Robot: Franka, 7 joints.
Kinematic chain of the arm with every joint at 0, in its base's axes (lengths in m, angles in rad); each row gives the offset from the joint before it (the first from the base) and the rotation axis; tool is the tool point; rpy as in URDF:
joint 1: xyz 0 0 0.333 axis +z
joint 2: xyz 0 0 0 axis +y
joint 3: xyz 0 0 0.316 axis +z
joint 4: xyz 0.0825 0 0 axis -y
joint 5: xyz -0.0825 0 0.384 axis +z
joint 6: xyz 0 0 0 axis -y
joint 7: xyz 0.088 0 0 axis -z
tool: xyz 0 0 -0.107 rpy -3.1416 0 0
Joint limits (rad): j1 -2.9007..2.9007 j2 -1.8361..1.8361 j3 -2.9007..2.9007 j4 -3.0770..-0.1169 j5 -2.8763..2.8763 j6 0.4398..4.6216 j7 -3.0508..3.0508
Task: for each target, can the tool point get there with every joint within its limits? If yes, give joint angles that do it. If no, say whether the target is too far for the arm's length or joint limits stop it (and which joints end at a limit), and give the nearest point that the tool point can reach.
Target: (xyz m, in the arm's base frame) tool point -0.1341 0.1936 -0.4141
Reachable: no: joint limits stop it (at a limit: joint 2) | nearest point -0.1367 0.1973 -0.3590 | short by 0.055 m
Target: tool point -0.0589 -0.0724 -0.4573
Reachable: no: joint limits stop it (at a limit: joint 2) | nearest point -0.0817 -0.1004 -0.3380 | short by 0.125 m
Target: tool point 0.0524 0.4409 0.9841
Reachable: yes | joints 1.3052 0.0263 -0.0795 -0.8790 1.2931 1.6217 0.3069
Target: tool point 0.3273 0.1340 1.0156
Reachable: yes | joints -1.5685 -0.9352 0.5574 -1.3768 -1.0740 2.6961 -0.7589
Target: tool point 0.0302 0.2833 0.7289
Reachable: yes | joints 0.1358 -1.1672 0.8903 -2.3463 1.3955 3.7114 -1.4870
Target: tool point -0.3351 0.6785 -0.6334
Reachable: no: too far | nearest point -0.2448 0.4957 -0.2873 | short by 0.402 m
